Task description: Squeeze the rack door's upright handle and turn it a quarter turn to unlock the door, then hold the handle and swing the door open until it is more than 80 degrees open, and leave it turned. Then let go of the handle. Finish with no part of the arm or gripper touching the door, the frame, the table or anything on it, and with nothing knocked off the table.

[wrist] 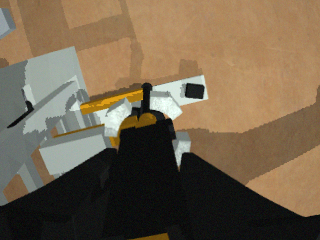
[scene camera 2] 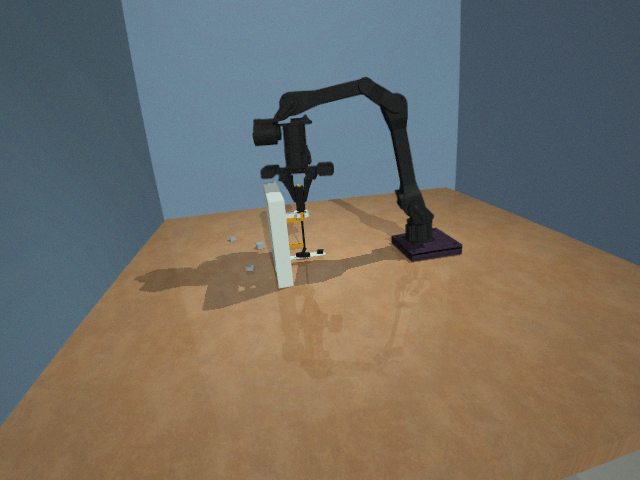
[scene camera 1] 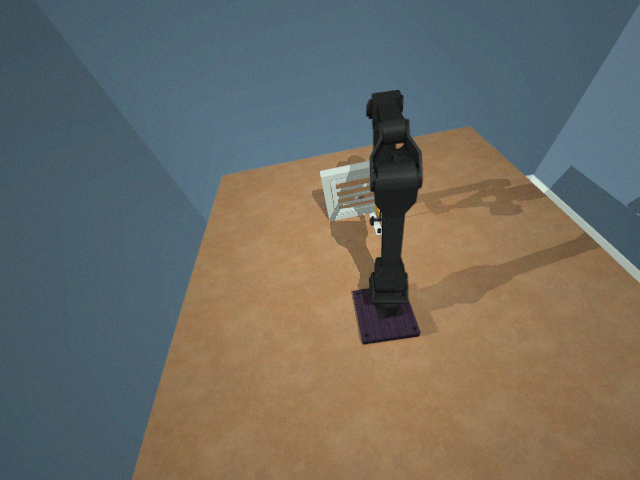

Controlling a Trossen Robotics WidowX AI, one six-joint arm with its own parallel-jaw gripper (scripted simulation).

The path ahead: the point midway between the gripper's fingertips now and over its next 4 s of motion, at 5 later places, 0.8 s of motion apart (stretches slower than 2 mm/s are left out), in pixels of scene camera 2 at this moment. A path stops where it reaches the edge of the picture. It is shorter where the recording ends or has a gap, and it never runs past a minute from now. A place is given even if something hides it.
My gripper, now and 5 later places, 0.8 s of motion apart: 300, 201; 304, 202; 321, 203; 338, 205; 349, 208; 356, 213
